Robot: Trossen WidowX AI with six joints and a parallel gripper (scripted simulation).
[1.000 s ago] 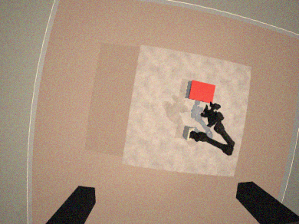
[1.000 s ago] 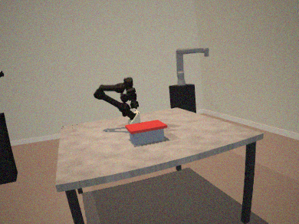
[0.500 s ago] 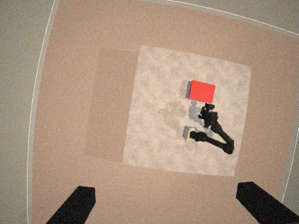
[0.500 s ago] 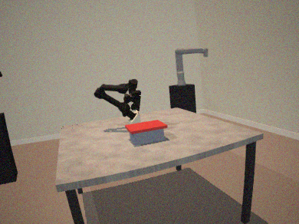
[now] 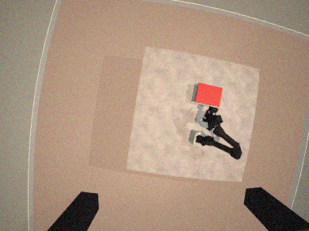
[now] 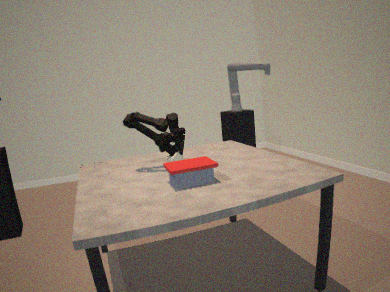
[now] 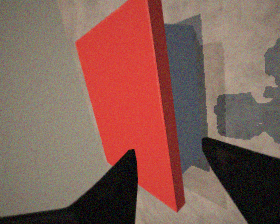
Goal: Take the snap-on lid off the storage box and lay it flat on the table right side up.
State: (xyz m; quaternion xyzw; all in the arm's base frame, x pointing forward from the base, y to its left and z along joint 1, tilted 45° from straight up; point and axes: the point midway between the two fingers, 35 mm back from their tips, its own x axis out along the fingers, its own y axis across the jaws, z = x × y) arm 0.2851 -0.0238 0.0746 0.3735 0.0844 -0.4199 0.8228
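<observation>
Now: the lid 13 cm ahead of my gripper tip, 2 cm to the right of it and 4 cm below it. Also, from my gripper tip: storage box 13 cm ahead, 2 cm to the right, 9 cm below.
</observation>
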